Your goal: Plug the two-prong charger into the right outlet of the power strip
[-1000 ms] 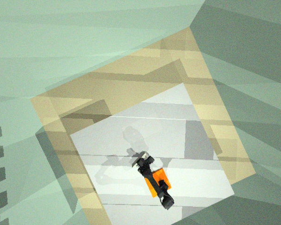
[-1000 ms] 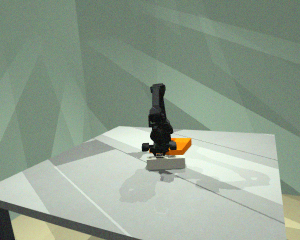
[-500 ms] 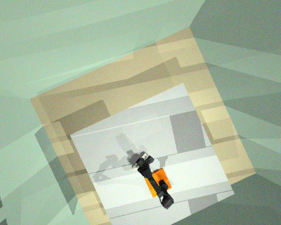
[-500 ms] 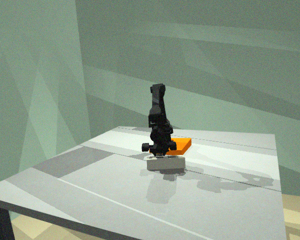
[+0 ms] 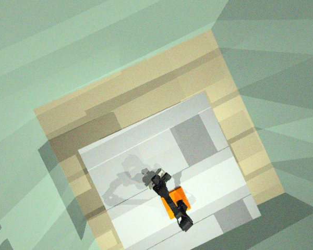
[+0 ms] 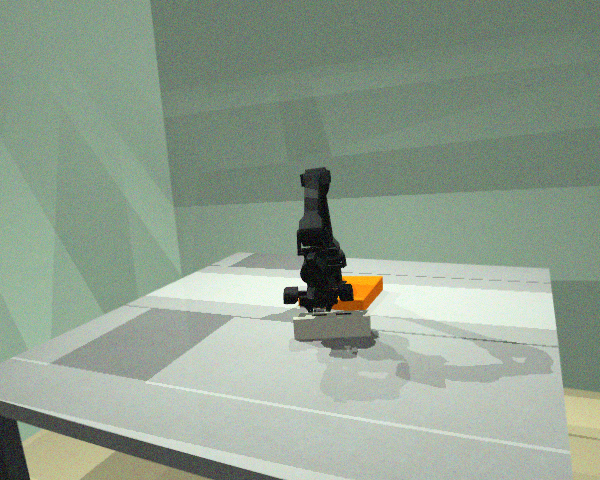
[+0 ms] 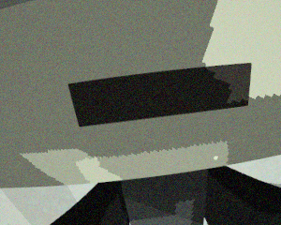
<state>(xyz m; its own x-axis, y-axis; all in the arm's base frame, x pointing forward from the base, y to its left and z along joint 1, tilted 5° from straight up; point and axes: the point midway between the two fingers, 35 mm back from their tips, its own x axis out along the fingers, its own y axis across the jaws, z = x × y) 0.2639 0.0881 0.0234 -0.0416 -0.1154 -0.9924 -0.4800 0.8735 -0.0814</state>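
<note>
Now: gripper tip 2 cm short of the black two-prong charger, 1 cm to the right of it and 1 cm below it.
</note>
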